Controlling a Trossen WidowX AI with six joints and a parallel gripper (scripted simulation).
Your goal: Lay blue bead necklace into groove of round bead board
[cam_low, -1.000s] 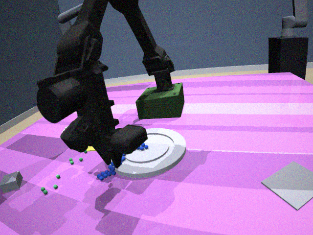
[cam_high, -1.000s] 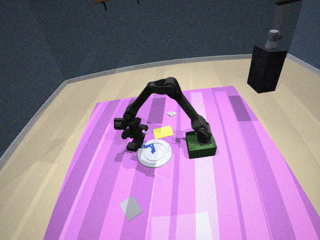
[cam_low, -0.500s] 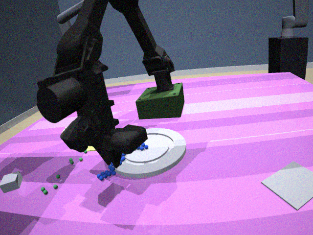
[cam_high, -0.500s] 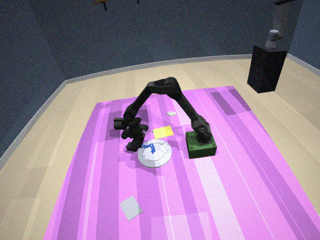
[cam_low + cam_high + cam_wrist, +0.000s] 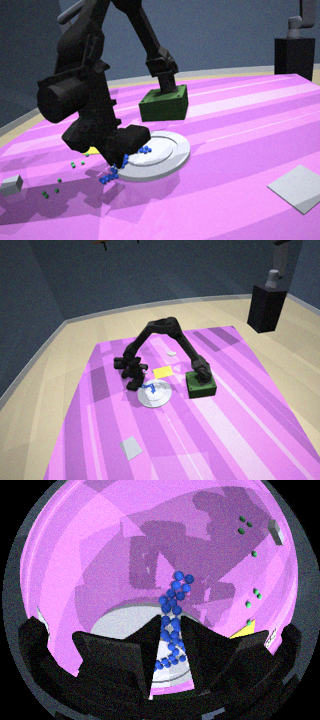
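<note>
The round white bead board is 70 mm behind my gripper tip, 60 mm to the left of it and 10 mm below it. The rest, counted from my gripper tip: yellow sheet: 140 mm behind, 100 mm to the right, 20 mm below; grey tile: 70 mm ahead, 360 mm to the left, 20 mm below; cube: 70 mm ahead, 270 mm to the right, 10 mm below.
</note>
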